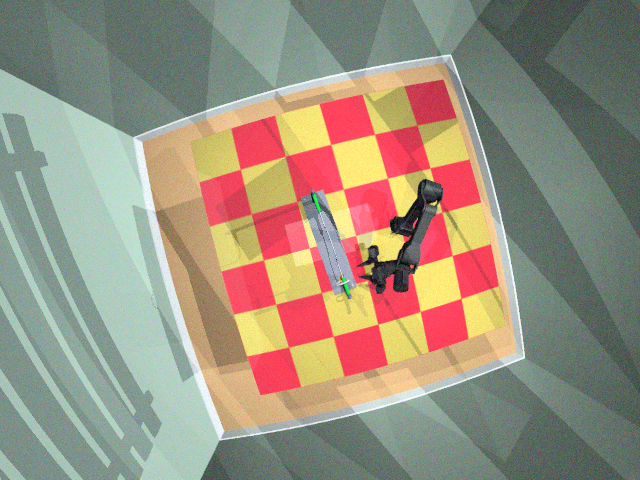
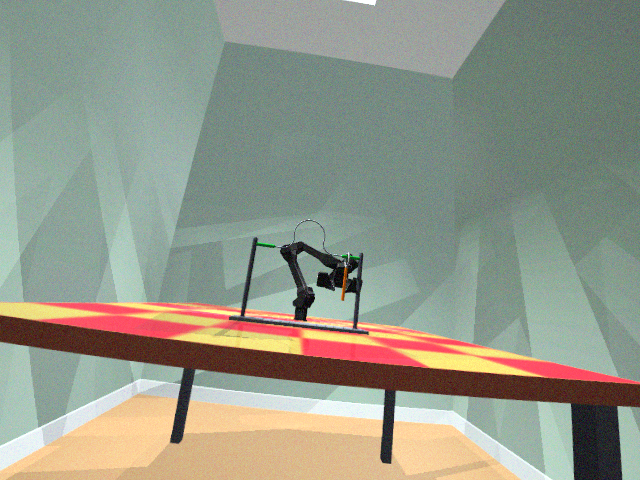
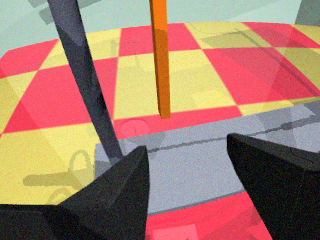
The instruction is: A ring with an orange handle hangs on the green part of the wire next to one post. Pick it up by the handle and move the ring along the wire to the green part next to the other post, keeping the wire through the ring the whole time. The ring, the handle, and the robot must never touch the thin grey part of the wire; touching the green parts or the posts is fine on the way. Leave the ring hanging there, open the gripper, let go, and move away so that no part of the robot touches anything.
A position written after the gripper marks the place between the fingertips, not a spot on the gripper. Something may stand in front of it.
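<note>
You'd spot the gripper [image 1: 357,271] here, and image 3 shows the gripper [image 3: 187,148] too.
</note>
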